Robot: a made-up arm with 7 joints.
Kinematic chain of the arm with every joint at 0, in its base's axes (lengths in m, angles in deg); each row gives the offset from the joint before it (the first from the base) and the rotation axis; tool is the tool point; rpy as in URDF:
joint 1: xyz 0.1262 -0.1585 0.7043 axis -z
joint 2: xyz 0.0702 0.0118 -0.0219 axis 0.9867 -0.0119 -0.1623
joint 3: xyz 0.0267 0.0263 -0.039 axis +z
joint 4: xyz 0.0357 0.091 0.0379 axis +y
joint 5: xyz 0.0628 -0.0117 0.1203 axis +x
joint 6: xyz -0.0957 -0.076 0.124 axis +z
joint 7: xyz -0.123 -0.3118 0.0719 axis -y
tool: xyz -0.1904 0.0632 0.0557 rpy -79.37 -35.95 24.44
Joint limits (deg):
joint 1: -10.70..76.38
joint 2: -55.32..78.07
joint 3: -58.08..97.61
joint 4: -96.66..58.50
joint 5: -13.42..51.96
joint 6: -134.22..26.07
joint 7: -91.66..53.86
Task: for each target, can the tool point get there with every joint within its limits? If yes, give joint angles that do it. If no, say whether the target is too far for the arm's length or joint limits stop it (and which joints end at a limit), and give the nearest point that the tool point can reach.
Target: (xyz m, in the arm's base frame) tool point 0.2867 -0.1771 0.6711
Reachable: no: joint limits stop it (at a limit: joint 1, joint 2, joint 3, joint 5, joint 6, joint 7) | nearest point 0.3438 0.0096 0.6107 | short by 0.204 m
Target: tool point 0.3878 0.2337 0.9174
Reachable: yes | joints 25.58 -6.45 -19.09 -19.69 10.31 -121.26 27.95
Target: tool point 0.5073 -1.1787 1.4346
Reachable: no: too far | nearest point 0.3422 -0.7240 1.0971 | short by 0.590 m
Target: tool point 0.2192 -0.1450 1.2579
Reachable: yes | joints 0.58 0.72 -25.22 24.41 26.13 -95.25 -68.74
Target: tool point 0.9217 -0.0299 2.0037
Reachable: no: too far | nearest point 0.5266 -0.0938 1.2728 | short by 0.833 m
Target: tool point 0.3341 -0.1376 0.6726
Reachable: no: joint limits stop it (at a limit: joint 1, joint 2, joint 3, joint 5, joint 7) | nearest point 0.4011 -0.0050 0.6390 | short by 0.152 m
